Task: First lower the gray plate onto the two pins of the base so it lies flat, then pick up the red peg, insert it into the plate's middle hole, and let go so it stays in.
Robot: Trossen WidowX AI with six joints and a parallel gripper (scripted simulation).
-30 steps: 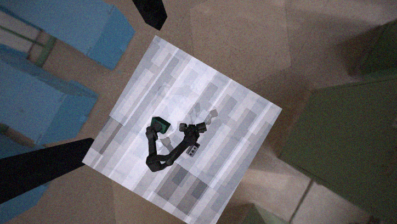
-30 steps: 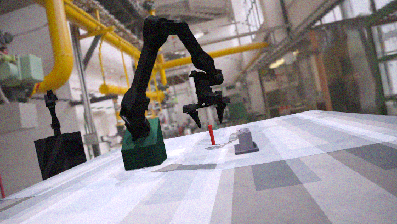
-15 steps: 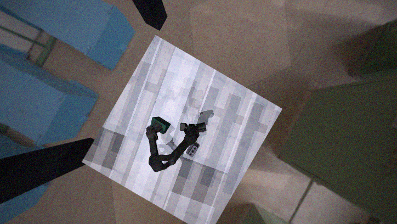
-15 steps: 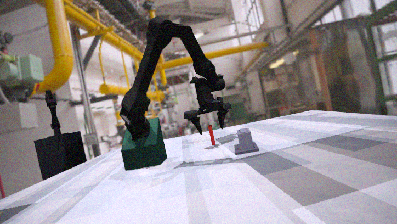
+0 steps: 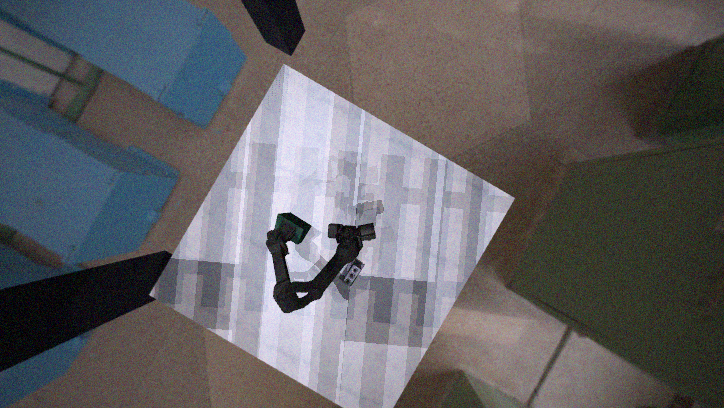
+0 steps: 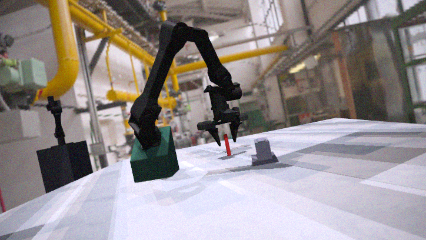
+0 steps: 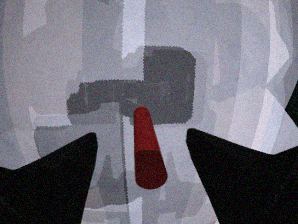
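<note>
My gripper tip is 18 cm to the left of the gray plate and 10 cm short of it. Also, from my gripper tip: red peg: right at my gripper tip; then dark base: 18 cm to the right, 10 cm ahead, 3 cm below.
</note>
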